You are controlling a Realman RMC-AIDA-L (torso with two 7-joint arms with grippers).
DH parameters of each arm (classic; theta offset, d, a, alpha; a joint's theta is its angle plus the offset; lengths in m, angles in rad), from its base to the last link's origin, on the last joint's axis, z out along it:
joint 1: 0 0.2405 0 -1.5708
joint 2: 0 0 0 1.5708
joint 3: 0 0.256 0 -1.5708
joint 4: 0 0 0 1.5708
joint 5: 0 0.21 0 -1.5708
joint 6: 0 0 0 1.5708
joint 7: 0 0.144 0 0
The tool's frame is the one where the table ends.
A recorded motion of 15 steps. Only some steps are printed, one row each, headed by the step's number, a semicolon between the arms.
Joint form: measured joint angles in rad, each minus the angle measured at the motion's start. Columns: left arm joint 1, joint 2, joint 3, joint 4, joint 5, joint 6, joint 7; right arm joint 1, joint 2, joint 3, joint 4, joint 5, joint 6, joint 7.
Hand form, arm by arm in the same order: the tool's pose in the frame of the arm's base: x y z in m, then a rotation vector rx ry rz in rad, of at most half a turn. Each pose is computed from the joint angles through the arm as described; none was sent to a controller.
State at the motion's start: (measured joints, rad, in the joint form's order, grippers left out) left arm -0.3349 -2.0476 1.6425 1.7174 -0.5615 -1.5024 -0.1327; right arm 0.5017 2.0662 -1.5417 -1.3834 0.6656 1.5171 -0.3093
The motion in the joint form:
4: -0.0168 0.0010 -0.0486 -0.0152 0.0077 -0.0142 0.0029; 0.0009 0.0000 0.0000 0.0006 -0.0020 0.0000 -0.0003
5: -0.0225 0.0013 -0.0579 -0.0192 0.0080 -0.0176 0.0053; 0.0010 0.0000 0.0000 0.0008 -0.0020 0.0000 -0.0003
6: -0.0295 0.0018 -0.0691 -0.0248 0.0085 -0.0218 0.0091; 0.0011 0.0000 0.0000 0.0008 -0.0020 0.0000 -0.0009
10: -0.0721 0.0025 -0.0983 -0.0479 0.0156 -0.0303 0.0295; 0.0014 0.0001 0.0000 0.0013 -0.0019 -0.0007 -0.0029
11: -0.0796 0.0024 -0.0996 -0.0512 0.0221 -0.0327 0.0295; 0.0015 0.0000 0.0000 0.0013 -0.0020 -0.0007 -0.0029
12: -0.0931 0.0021 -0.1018 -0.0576 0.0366 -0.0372 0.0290; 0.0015 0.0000 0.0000 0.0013 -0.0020 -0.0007 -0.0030
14: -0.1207 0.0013 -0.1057 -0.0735 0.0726 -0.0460 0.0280; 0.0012 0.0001 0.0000 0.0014 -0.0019 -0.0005 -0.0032
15: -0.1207 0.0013 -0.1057 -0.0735 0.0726 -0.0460 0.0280; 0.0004 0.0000 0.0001 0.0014 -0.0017 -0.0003 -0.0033
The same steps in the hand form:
4: -0.1769 0.3101 0.0088 -2.1405 -1.4920 0.2272; 0.1860 0.3250 -0.0264 -2.5336 1.2446 -0.4265
5: -0.1770 0.3117 0.0104 -2.1369 -1.4933 0.2262; 0.1860 0.3250 -0.0264 -2.5336 1.2447 -0.4266
6: -0.1774 0.3136 0.0122 -2.1331 -1.4944 0.2261; 0.1859 0.3250 -0.0264 -2.5341 1.2438 -0.4267
10: -0.1725 0.3232 0.0163 -2.1413 -1.4647 0.2274; 0.1859 0.3251 -0.0265 -2.5355 1.2413 -0.4265
11: -0.1718 0.3246 0.0166 -2.1396 -1.4584 0.2328; 0.1859 0.3251 -0.0265 -2.5354 1.2411 -0.4267
12: -0.1708 0.3272 0.0174 -2.1337 -1.4467 0.2444; 0.1859 0.3251 -0.0265 -2.5355 1.2410 -0.4267
14: -0.1699 0.3328 0.0190 -2.1159 -1.4218 0.2734; 0.1860 0.3250 -0.0265 -2.5357 1.2414 -0.4269
15: -0.1699 0.3328 0.0190 -2.1159 -1.4218 0.2734; 0.1862 0.3249 -0.0265 -2.5354 1.2426 -0.4272

